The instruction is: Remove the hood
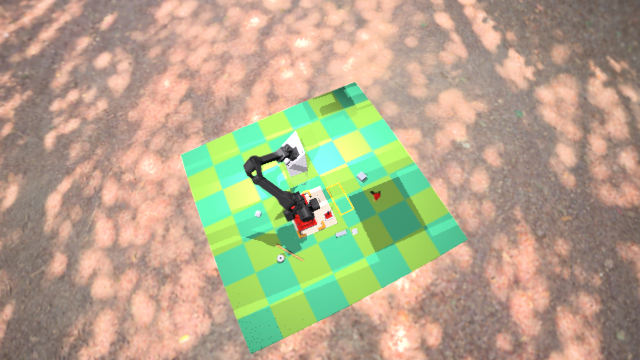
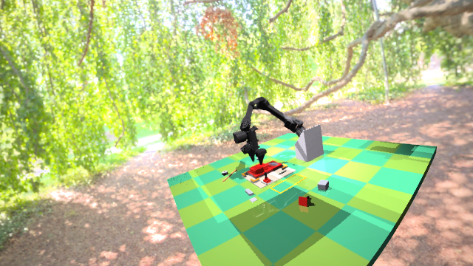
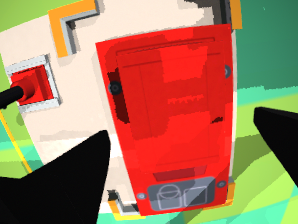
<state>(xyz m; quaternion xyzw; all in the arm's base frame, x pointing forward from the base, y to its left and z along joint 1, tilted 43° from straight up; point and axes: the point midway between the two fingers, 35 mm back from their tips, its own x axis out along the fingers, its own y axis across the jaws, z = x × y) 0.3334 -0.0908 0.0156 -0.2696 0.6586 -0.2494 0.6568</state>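
My gripper tip is 3 cm above the red hood. The rest, counted from my gripper tip: stick 15 cm ahead, 14 cm to the right, 7 cm below.
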